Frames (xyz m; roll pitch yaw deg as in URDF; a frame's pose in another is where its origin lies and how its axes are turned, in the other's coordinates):
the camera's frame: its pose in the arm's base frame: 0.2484 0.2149 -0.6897 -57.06 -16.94 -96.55
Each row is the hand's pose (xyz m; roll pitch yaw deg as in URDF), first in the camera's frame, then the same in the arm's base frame.
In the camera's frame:
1: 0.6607 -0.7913 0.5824 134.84 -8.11 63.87
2: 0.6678 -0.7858 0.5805 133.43 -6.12 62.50
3: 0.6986 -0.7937 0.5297 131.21 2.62 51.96
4: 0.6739 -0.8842 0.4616 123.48 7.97 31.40
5: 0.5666 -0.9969 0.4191 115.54 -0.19 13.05
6: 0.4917 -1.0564 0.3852 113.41 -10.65 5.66
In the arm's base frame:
1: 0.2670 -0.1358 0.4410 89.06 30.87 -52.04
2: 0.2674 -0.1443 0.4377 86.04 31.25 -54.82
3: 0.2168 -0.1743 0.4266 75.77 28.43 -70.26
4: 0.1151 -0.1274 0.4566 63.91 13.89 -86.81
5: 0.0328 0.0063 0.4937 57.05 -5.99 -89.30
6: -0.0183 0.0935 0.5020 53.12 -17.65 -83.95

